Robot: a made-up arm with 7 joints. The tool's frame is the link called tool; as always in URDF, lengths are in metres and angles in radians.
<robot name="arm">
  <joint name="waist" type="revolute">
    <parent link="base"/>
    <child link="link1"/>
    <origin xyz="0 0 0" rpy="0 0 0"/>
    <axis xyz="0 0.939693 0.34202"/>
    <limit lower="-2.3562" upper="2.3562"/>
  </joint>
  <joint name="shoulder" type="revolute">
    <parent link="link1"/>
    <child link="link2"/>
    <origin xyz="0 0 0" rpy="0 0 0"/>
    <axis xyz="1 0 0"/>
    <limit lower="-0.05" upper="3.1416"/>
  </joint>
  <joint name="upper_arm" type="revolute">
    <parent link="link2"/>
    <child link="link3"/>
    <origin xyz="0 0 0" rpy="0 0 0"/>
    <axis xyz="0 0 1"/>
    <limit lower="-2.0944" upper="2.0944"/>
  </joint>
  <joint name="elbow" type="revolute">
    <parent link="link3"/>
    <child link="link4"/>
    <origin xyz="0.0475 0 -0.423" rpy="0 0 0"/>
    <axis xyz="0 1 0"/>
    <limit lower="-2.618" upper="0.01"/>
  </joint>
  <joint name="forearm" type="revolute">
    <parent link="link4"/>
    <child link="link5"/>
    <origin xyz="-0.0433 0 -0.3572" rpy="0 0 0"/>
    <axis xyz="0 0 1"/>
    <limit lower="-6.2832" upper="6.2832"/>
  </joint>
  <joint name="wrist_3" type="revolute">
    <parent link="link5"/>
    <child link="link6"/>
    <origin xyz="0 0 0" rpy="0 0 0"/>
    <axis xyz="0 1 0"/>
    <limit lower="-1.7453" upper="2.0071"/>
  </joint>
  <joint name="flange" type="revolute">
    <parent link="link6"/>
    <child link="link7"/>
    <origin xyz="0 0 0" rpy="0 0 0"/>
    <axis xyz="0 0 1"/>
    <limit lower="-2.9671" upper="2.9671"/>
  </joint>
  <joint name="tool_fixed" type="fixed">
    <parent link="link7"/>
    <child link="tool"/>
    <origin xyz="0 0 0" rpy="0 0 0"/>
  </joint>
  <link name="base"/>
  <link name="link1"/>
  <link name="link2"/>
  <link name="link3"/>
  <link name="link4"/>
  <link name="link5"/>
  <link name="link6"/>
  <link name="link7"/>
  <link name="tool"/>
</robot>
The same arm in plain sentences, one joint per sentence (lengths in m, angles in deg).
The arm has seven revolute joints in a row. What follows holds with every joint at zero, and every direction is one of the base frame's. The first joint is mounted at the same point as the base frame's origin and turns about the direction (0, 0.9397, 0.342), from -135 to 135 deg. The second joint is mounted at the same point as the first joint and turns about +x, from -2.86 to 180 deg. The third joint is mounted at the same point as the second joint and turns about +z, from -120 to 120 deg. The fourth joint is mounted 0.0475 m along +x and 0.423 m along -z from the third joint and turns about +y, from -150 to 0.57 deg. The fifth joint is mounted 0.0433 m along -x and 0.3572 m along -z from the fourth joint and turns about +z, from -360 to 360 deg. The sixth joint is mounted at the same point as the fifth joint and turns about +y, from -100 to 115 deg. The seventh joint is mounted at the same point as the sixth joint and turns about +z, from -170 to 170 deg. The tool frame, which is the frame that the pose is given for, is mounted at the same point as the seventh joint; its axes are parallel to the base frame's.
